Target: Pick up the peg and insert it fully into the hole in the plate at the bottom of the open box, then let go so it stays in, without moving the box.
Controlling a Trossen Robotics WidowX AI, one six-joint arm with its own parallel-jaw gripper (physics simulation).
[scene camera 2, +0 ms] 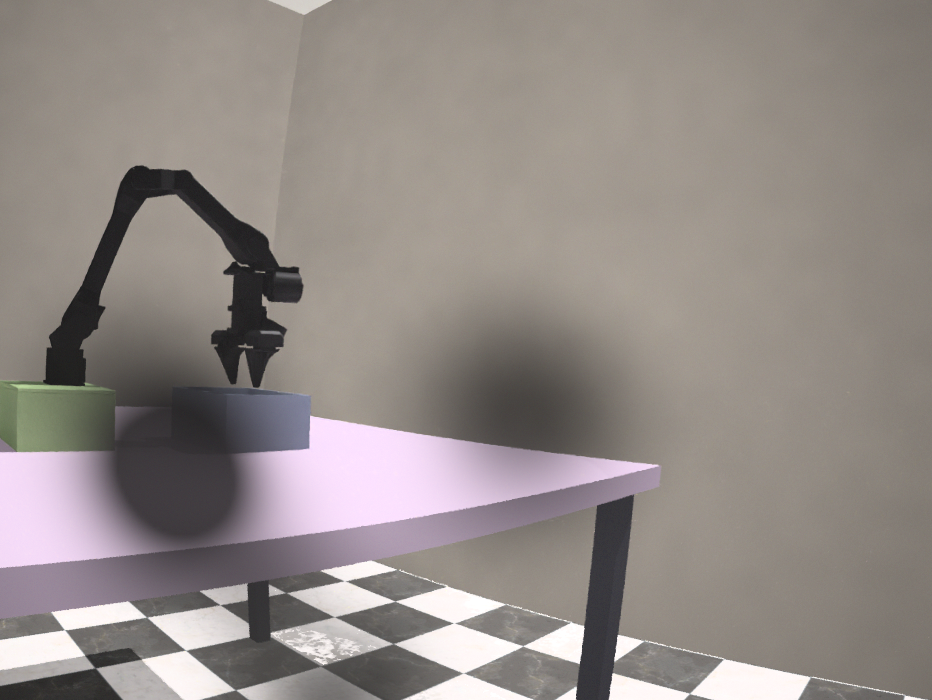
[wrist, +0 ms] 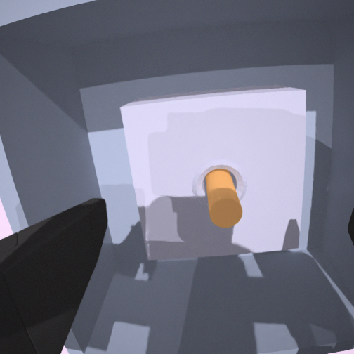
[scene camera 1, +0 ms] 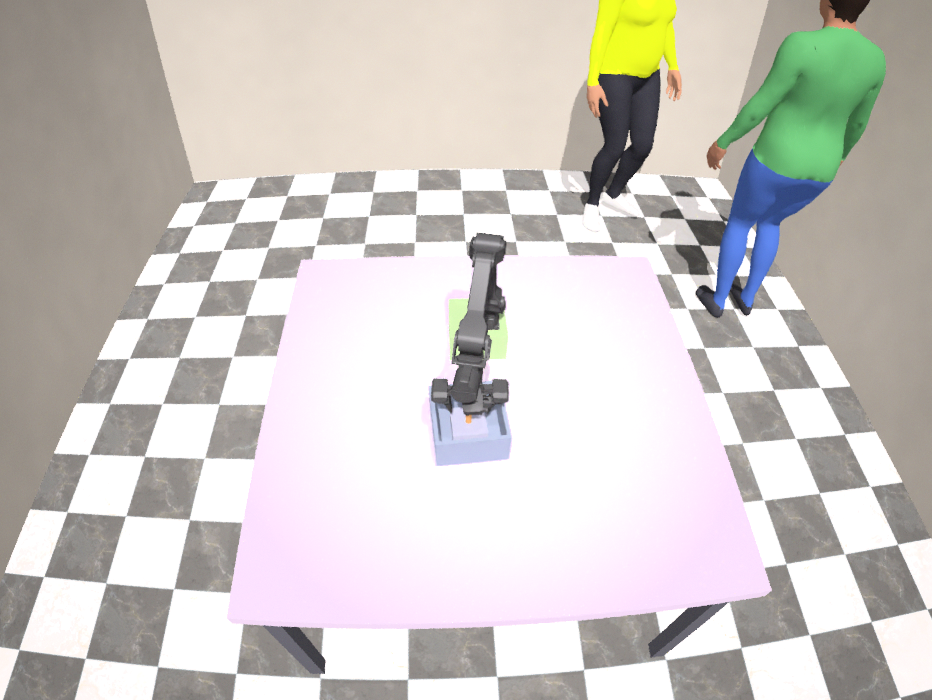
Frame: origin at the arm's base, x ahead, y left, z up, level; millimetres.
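Where they show: gripper, between the fingertips: [scene camera 2: 244, 385]; arm's base, origin of its link: [scene camera 2: 63, 384] [scene camera 1: 488, 322].
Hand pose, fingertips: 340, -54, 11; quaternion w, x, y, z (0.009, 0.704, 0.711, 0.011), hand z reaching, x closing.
Note:
Things, the pixels of their centre, and the offset from my fingertips, as dx, dy, dz. Level surfaces: height alone.
- orange peg, middle of its body: [scene camera 1: 468, 422] -10, +0, -59
- pale lilac plate, middle of its body: [scene camera 1: 468, 425] -9, +0, -73
- blue-grey open box, middle of its body: [scene camera 2: 239, 417] [scene camera 1: 468, 422] -9, +0, -58
- pink table, height of its surface: dz -107
An orange peg [scene camera 1: 468, 418] [wrist: 222, 200] stands in the hole of the pale lilac plate [scene camera 1: 479, 431] [wrist: 270, 140], its upper part sticking up out of the hole. The hole's round rim [wrist: 198, 186] shows around its base; how deep the peg sits cannot be told. The plate lies at the bottom of the blue-grey open box [scene camera 1: 473, 450] [scene camera 2: 267, 421] [wrist: 40, 125]. My gripper [scene camera 1: 470, 410] [scene camera 2: 244, 384] [wrist: 233, 215] is open and empty, pointing down above the peg with its fingertips around the height of the box rim. In scene camera 2 the box walls hide the peg.
The box stands on a pink table [scene camera 1: 361, 527] [scene camera 2: 421, 474]. A green block [scene camera 1: 499, 346] [scene camera 2: 67, 421] under the arm's base stands behind the box. The box walls surround the plate on all sides. Two people [scene camera 1: 636, 45] [scene camera 1: 821, 97] stand on the floor beyond the table.

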